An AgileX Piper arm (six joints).
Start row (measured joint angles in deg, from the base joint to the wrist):
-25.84, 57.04, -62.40, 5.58, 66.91, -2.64
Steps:
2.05, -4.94, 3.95, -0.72, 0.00, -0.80
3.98, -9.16, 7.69, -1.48, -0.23, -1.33
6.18, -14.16, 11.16, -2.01, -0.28, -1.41
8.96, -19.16, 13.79, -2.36, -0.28, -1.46
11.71, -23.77, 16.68, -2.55, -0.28, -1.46
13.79, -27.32, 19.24, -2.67, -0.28, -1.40
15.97, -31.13, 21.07, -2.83, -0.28, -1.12
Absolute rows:
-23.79, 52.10, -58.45, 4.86, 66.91, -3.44
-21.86, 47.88, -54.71, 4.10, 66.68, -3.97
-19.66, 42.88, -51.24, 3.57, 66.63, -4.05
-16.88, 37.88, -48.61, 3.22, 66.63, -4.10
-14.13, 33.27, -45.72, 3.03, 66.63, -4.10
-12.05, 29.72, -43.16, 2.91, 66.63, -4.04
-9.87, 25.91, -41.33, 2.75, 66.63, -3.76

